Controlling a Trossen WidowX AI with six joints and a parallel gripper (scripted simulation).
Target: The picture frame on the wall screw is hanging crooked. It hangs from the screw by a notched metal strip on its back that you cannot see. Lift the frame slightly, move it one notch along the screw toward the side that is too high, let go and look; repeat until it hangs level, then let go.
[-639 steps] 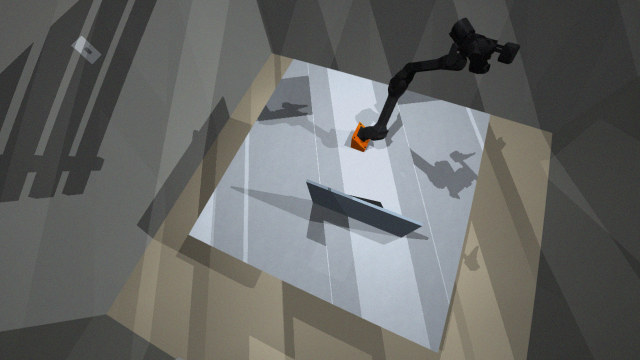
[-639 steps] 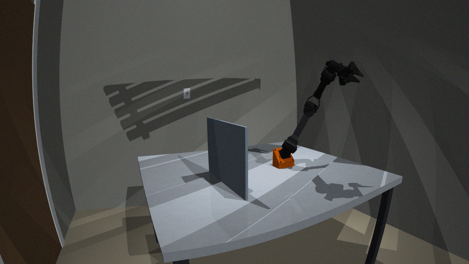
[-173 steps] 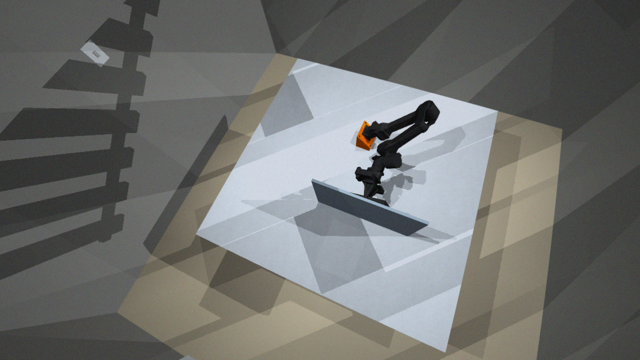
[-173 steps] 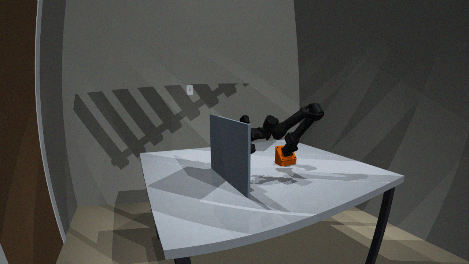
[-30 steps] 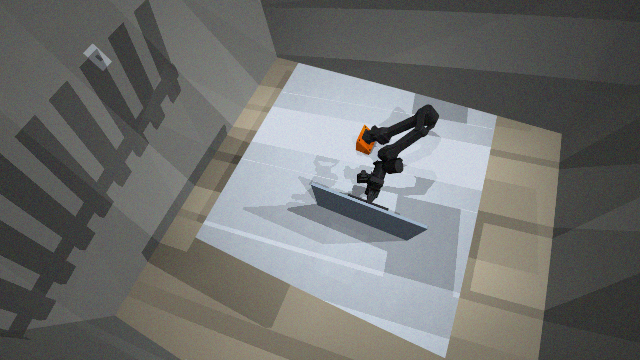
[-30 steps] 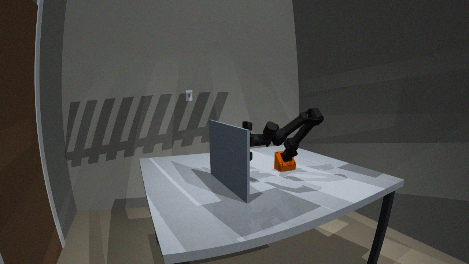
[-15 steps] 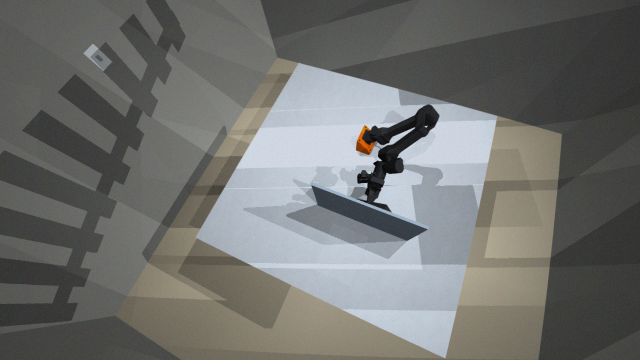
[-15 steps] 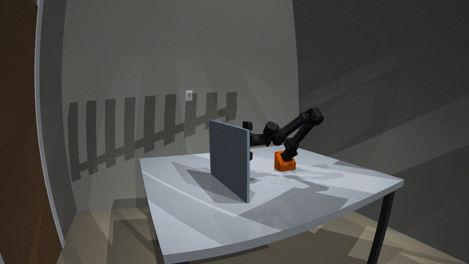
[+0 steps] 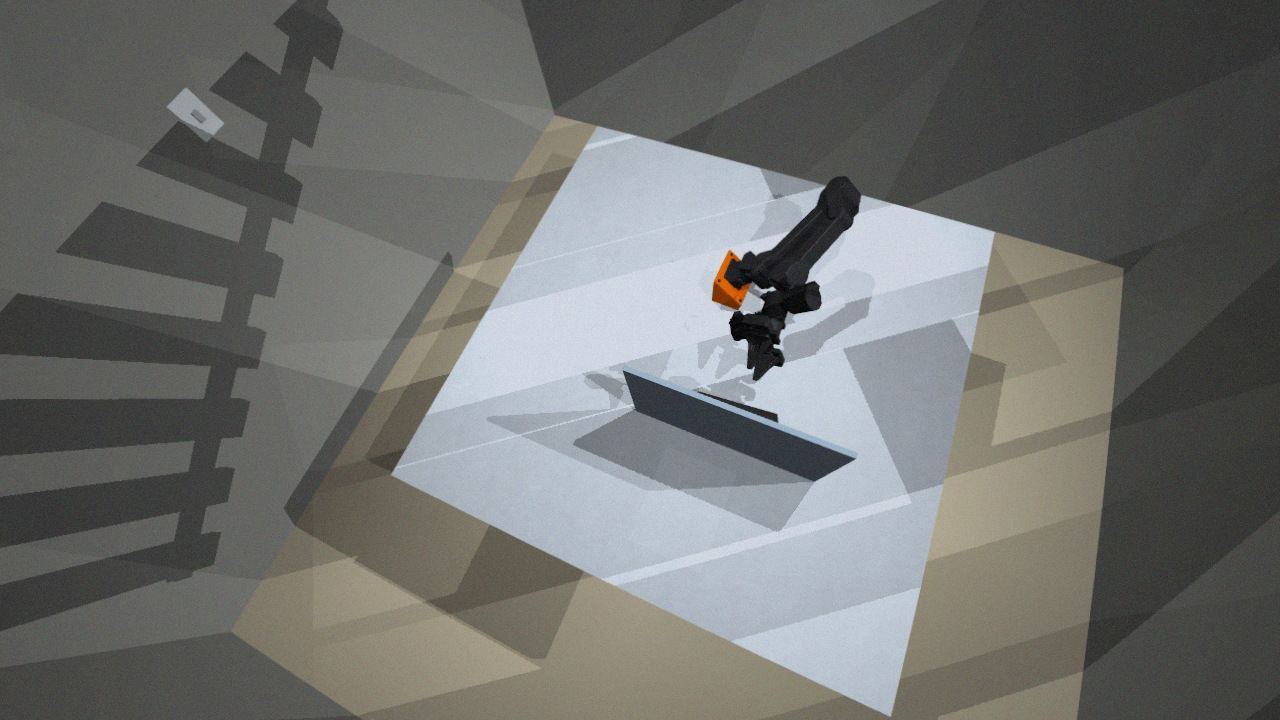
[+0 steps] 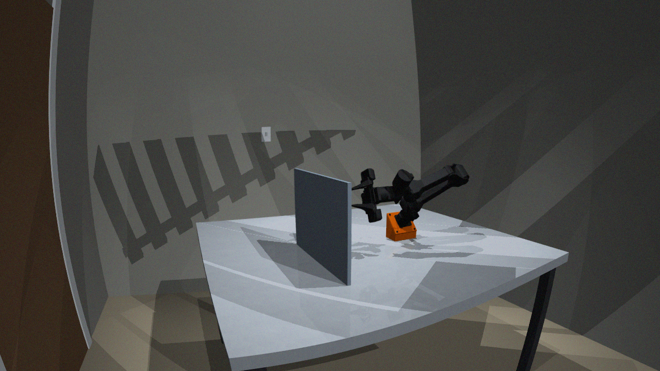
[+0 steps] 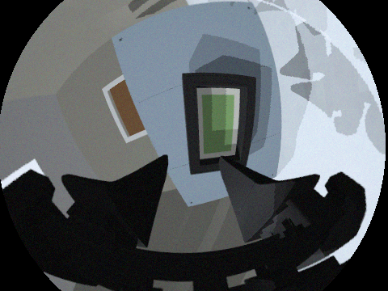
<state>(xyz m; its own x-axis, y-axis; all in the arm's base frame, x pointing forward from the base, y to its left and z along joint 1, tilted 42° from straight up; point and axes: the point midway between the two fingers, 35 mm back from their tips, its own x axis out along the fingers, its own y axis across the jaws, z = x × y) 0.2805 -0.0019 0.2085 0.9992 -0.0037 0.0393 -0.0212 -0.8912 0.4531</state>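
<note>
Now: the picture frame 100 mm ahead of my gripper tip, 60 mm below it and 10 mm to the left of it. Also, from my gripper tip: grey wall panel (110 mm ahead, 70 mm below, 10 mm to the right).
</note>
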